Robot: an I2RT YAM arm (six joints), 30 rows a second.
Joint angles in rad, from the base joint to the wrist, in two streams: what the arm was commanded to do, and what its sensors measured. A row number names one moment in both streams.
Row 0, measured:
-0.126, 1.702, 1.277, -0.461, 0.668, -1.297
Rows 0 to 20, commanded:
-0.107, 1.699, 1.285, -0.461, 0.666, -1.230
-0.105, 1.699, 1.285, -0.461, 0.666, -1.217
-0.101, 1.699, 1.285, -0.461, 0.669, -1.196
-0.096, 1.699, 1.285, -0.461, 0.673, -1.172
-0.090, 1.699, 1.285, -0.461, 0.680, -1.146
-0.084, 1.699, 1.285, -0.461, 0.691, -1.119
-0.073, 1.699, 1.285, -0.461, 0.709, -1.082
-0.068, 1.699, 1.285, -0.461, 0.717, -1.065
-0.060, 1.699, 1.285, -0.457, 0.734, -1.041
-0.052, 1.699, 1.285, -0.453, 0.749, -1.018
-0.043, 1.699, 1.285, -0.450, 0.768, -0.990
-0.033, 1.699, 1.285, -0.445, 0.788, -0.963
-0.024, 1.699, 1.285, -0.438, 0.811, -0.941
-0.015, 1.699, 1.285, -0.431, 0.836, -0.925
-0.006, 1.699, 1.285, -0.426, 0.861, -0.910
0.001, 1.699, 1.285, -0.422, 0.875, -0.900
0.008, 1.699, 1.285, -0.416, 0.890, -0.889
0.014, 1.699, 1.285, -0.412, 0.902, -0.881
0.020, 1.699, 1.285, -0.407, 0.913, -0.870
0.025, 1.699, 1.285, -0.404, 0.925, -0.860
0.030, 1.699, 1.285, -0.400, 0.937, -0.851
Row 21, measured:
0.015, 1.702, 1.277, -0.408, 0.861, -0.925
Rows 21 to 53, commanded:
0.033, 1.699, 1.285, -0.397, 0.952, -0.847
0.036, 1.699, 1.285, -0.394, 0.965, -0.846
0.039, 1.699, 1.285, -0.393, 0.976, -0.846
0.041, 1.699, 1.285, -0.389, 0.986, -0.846
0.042, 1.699, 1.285, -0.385, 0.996, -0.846
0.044, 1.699, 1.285, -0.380, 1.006, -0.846
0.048, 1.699, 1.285, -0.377, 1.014, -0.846
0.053, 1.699, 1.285, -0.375, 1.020, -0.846
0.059, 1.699, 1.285, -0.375, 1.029, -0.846
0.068, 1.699, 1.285, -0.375, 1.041, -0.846
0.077, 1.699, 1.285, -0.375, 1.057, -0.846
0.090, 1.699, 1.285, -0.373, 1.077, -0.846
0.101, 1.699, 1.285, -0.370, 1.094, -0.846
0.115, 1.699, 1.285, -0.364, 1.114, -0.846
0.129, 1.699, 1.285, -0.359, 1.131, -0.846
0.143, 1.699, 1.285, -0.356, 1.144, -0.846
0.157, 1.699, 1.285, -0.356, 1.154, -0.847
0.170, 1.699, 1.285, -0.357, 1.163, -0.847
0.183, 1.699, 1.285, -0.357, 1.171, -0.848
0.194, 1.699, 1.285, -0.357, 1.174, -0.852
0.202, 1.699, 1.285, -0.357, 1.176, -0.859
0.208, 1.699, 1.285, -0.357, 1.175, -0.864
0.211, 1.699, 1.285, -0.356, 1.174, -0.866
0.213, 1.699, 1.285, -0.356, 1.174, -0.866
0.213, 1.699, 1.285, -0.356, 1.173, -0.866
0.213, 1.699, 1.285, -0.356, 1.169, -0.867
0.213, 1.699, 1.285, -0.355, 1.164, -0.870
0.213, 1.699, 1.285, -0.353, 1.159, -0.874
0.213, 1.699, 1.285, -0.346, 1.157, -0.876
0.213, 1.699, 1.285, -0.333, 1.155, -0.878
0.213, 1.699, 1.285, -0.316, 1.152, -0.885
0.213, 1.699, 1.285, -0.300, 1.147, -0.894
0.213, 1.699, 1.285, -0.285, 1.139, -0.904
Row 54, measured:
0.213, 1.702, 1.277, -0.307, 1.145, -0.879
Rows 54 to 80, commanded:
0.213, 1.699, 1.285, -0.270, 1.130, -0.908
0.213, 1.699, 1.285, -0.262, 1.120, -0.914
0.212, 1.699, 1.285, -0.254, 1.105, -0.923
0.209, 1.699, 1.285, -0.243, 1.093, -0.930
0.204, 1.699, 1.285, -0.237, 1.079, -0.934
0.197, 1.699, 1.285, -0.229, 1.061, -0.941
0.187, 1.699, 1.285, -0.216, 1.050, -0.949
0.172, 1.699, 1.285, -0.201, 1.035, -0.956
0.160, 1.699, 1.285, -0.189, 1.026, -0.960
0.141, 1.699, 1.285, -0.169, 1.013, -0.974
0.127, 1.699, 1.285, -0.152, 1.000, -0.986
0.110, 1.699, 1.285, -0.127, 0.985, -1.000
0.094, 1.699, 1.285, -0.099, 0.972, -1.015
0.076, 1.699, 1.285, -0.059, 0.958, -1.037
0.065, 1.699, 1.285, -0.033, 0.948, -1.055
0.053, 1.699, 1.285, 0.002, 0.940, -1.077
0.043, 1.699, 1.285, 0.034, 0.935, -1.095
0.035, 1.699, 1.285, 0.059, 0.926, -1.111
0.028, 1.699, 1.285, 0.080, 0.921, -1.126
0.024, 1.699, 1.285, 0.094, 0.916, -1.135
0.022, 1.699, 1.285, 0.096, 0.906, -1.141
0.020, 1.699, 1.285, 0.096, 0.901, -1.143
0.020, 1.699, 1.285, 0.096, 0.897, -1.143
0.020, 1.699, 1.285, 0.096, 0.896, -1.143
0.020, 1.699, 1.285, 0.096, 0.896, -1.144
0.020, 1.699, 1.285, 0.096, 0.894, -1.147
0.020, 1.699, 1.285, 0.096, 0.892, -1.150
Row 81, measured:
0.019, 1.702, 1.277, 0.091, 0.912, -1.127
